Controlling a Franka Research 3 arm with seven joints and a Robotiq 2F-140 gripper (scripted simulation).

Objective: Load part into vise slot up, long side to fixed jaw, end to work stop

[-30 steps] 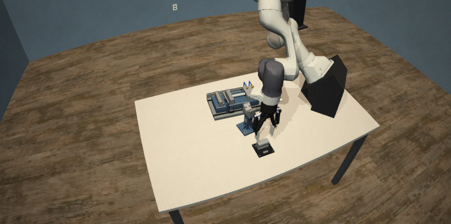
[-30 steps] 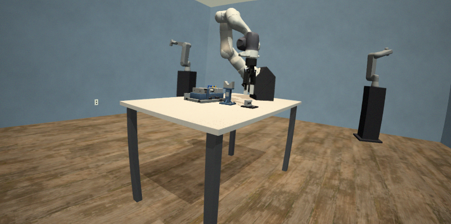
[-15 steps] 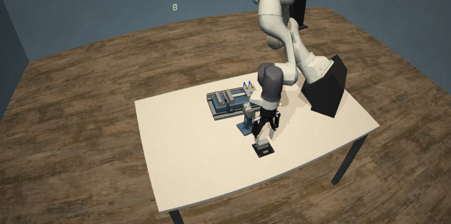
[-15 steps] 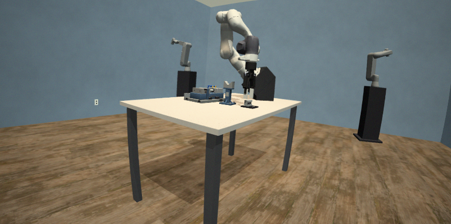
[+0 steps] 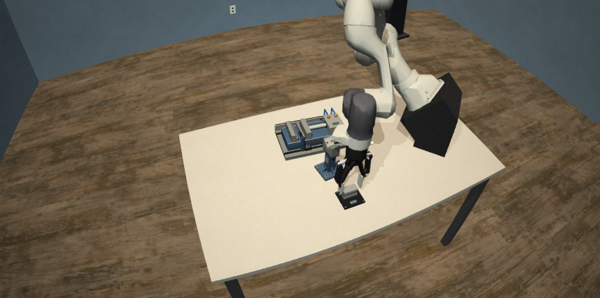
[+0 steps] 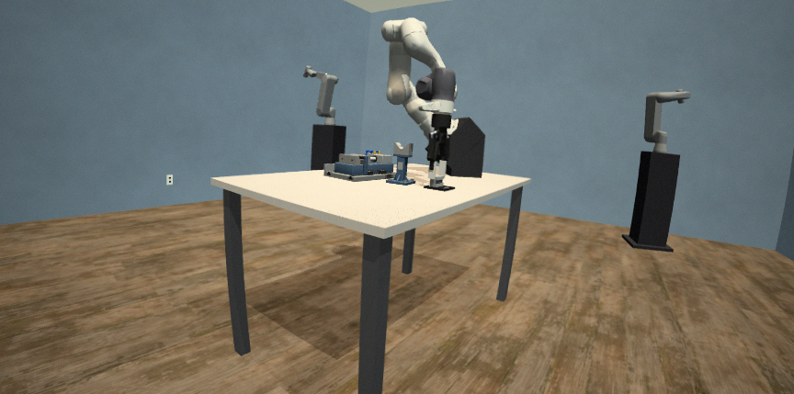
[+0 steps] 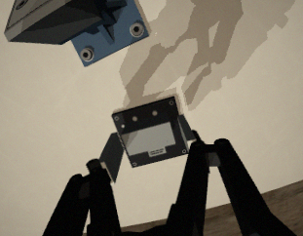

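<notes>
My gripper is now 10 mm to the right of the part and 40 mm above it. From my hand the other things lie so: black infeed plate (10 mm ahead, 20 mm to the left, 60 mm below); then vise (70 mm behind, 340 mm to the right, 30 mm below); then air cylinder (160 mm behind, 310 mm to the right, 10 mm above).
</notes>
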